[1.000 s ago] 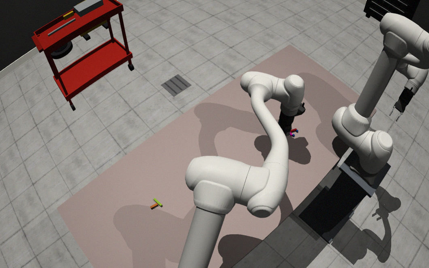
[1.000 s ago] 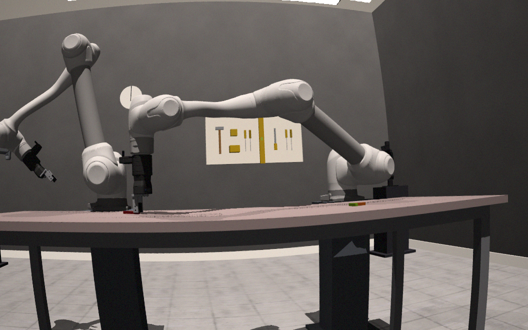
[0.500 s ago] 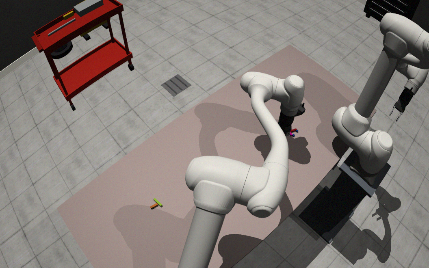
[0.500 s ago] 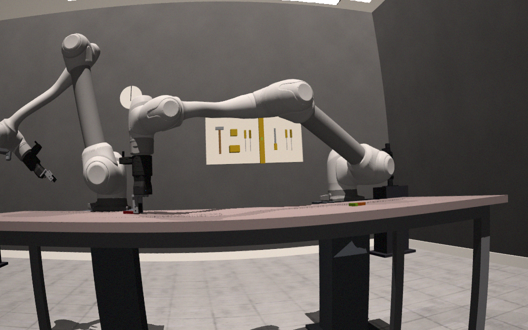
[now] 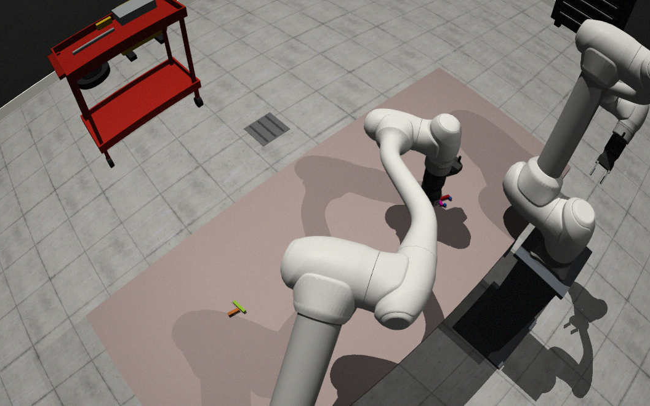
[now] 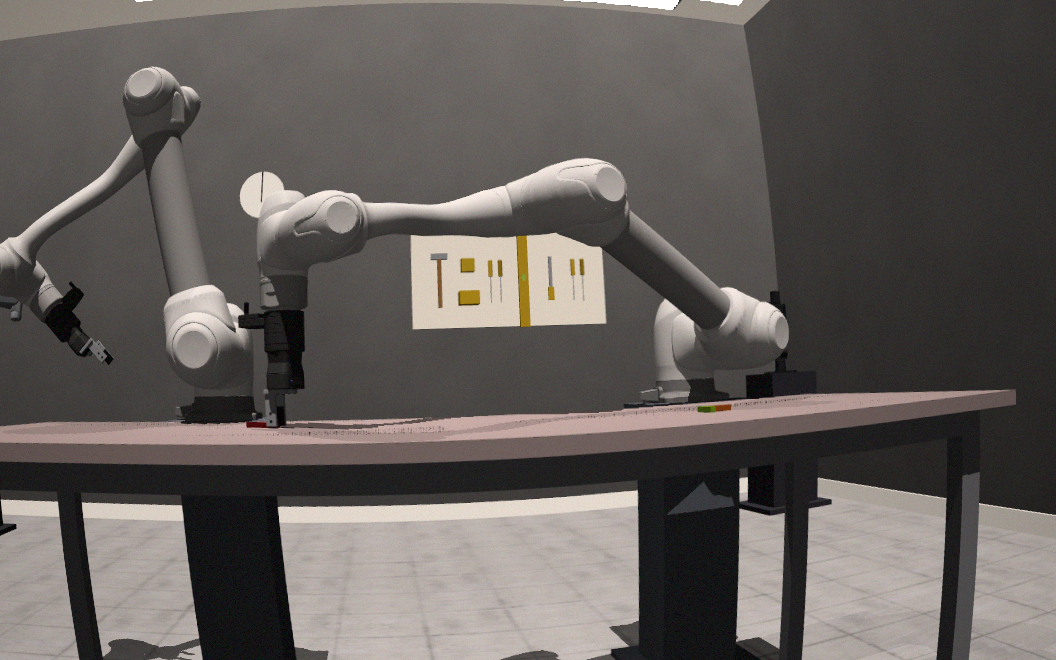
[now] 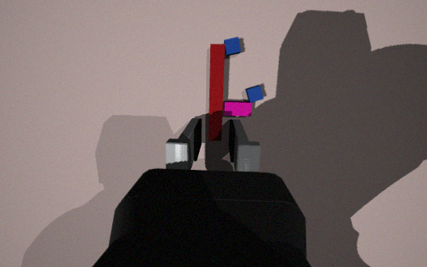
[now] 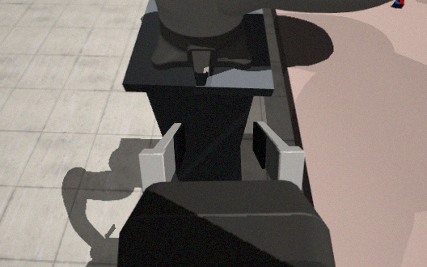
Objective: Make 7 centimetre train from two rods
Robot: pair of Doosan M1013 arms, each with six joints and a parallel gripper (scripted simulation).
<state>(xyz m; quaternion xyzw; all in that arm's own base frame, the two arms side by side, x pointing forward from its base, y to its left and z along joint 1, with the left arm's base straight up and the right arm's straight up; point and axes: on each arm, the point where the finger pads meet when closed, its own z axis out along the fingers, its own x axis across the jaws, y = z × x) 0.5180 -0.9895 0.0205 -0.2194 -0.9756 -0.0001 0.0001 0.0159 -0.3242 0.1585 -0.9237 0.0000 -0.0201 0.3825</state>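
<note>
Now: the magenta rod 2 cm behind my left hand, 1 cm to the right of it and 2 cm below it. Also, from my left hand: red rod (1 cm behind, 3 cm to the right, 2 cm below); then orange rod (18 cm ahead, 75 cm to the left, 2 cm below); then lime rod (18 cm ahead, 73 cm to the left, 2 cm below).
</note>
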